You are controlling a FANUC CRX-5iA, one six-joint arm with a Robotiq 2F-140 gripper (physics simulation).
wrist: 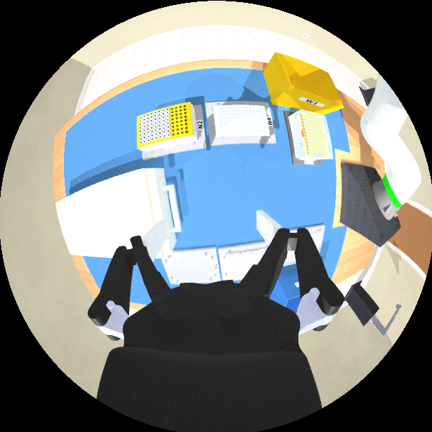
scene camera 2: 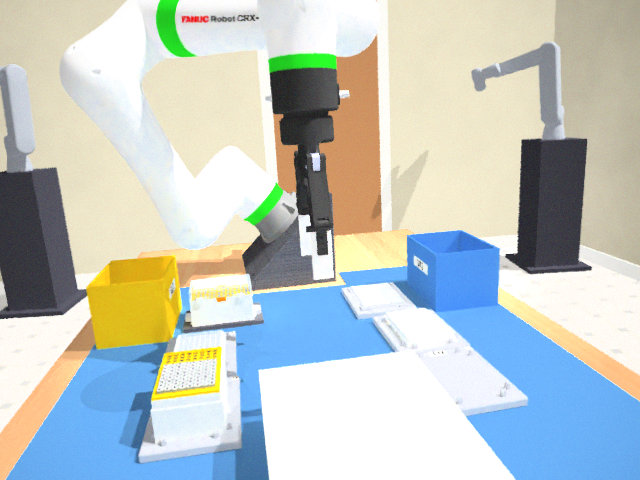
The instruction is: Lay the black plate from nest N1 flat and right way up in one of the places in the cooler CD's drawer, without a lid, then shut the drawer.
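Frame: origin at the arm's base, x ahead, y left, z up, level; centimetres.
Where they show: gripper, fingertip midpoint: (scene camera 2: 316,265); arm's base, origin of the base link: (scene camera 2: 284,221).
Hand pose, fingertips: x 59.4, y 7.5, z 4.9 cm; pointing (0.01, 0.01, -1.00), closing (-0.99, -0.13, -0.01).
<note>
Each offset is from my fingertips to the top centre of the thing.
The cooler CD (scene camera 2: 361,413) (wrist: 107,210) is the large white box at the front. In the wrist view its drawer handle (wrist: 173,207) stands close to the front face; the drawer looks shut or nearly so, and its inside is hidden. A grey nest @(dx +5.8, dy +19.9, dz -15.3 cm) (scene camera 2: 470,382) (wrist: 191,265) at the right, its label too small to read surely, bears no plate. The black plate does not show in either view. My gripper (scene camera 2: 315,260) (wrist: 210,224) is open and empty, pointing down high above the mat, beyond the cooler towards the robot base.
Nest N2 holds a yellow-topped rack @(dx +10.7, dy -17.6, dz -9.9 cm) (scene camera 2: 188,374) (wrist: 166,125); N4 holds a white plate (wrist: 241,120). A tip box @(dx -24.5, dy -19.4, dz -9.8 cm) (scene camera 2: 221,304) (wrist: 312,135) stands behind, near yellow bin W1 @(dx -23.0, dy -35.5, dz -5.5 cm) (scene camera 2: 134,304) (wrist: 302,85). Two nests with pale items @(dx -10.9, dy +17.6, dz -14.9 cm) (scene camera 2: 421,328) @(dx -28.6, dy +12.7, dz -15.6 cm) (scene camera 2: 379,298) and a blue bin @(dx -30.8, dy +29.0, dz -5.5 cm) (scene camera 2: 454,273) are right.
</note>
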